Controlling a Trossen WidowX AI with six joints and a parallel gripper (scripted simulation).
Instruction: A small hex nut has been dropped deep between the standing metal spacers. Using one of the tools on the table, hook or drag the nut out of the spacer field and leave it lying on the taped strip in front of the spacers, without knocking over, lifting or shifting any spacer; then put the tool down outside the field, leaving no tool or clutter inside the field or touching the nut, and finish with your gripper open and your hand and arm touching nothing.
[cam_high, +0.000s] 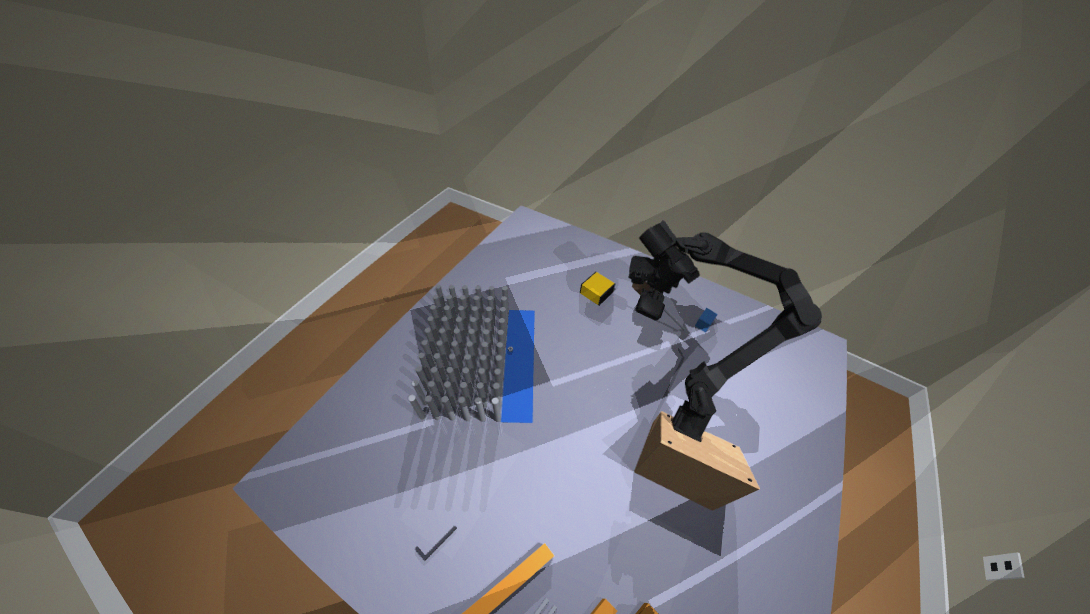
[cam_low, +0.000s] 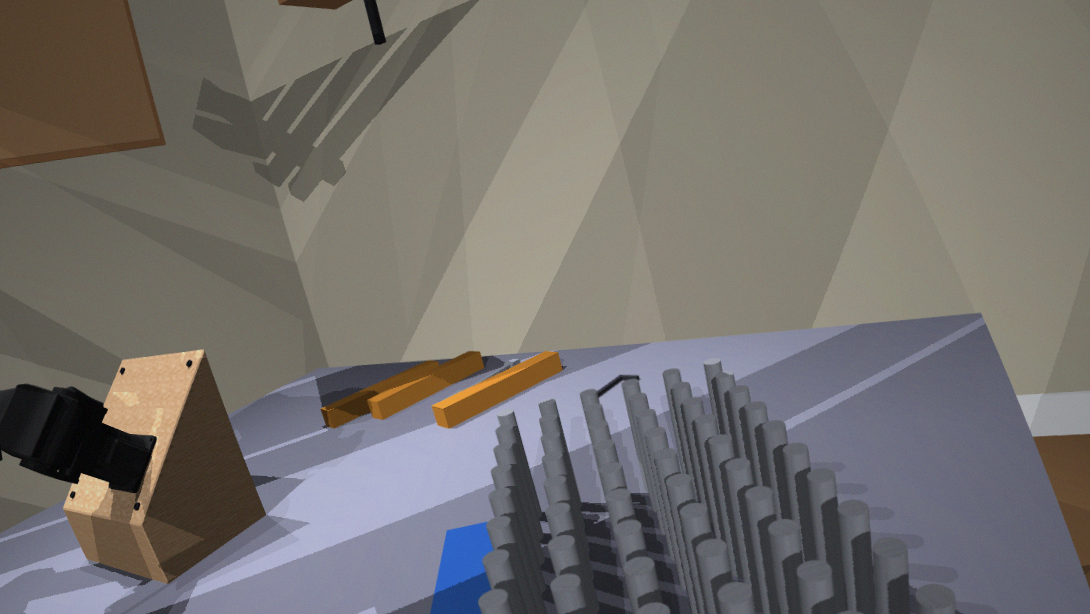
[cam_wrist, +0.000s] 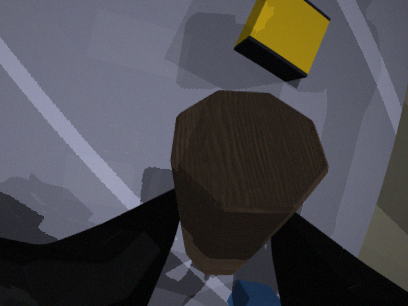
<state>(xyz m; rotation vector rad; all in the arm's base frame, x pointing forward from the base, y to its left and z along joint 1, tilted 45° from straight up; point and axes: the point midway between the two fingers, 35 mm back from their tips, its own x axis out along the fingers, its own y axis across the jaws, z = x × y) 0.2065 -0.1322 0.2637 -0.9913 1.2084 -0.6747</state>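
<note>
The wooden-handled pick lies 70 mm behind my gripper tip, 30 mm to the right of it and 70 mm below it. The rest, counted from my gripper tip: yellow block (160 mm ahead, 90 mm to the right, 160 mm below); then blue cube (200 mm behind, 150 mm to the right, 160 mm below); then blue taped strip (240 mm ahead, 260 mm to the left, 180 mm below).
</note>
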